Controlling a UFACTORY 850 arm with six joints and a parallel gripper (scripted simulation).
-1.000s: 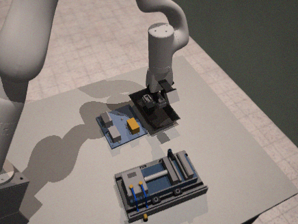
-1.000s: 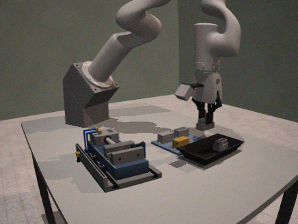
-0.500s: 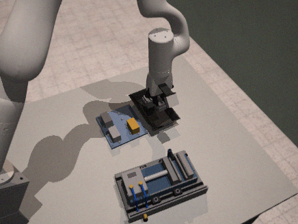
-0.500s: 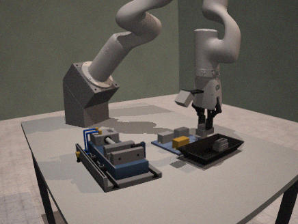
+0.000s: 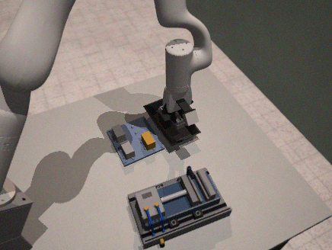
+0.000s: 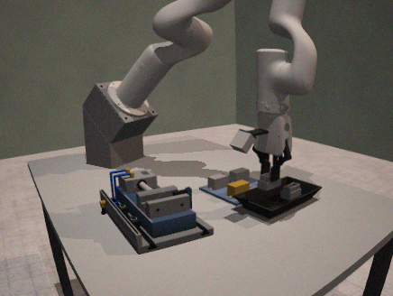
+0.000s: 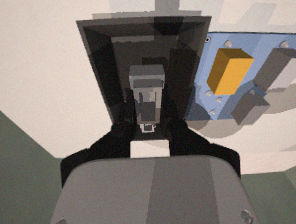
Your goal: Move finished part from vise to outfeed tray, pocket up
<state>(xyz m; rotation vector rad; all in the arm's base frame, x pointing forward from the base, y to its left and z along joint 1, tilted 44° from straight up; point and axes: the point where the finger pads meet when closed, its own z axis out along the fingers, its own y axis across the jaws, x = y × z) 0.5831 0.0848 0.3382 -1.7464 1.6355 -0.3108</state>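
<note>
Right now my hand is 12 cm past the orange block, 2 cm to the left of it and 9 cm above it. Also, from my hand: blue plate: 17 cm behind, 2 cm to the left, 11 cm below; blue vise: 9 cm behind, 30 cm to the right, 7 cm below.
</note>
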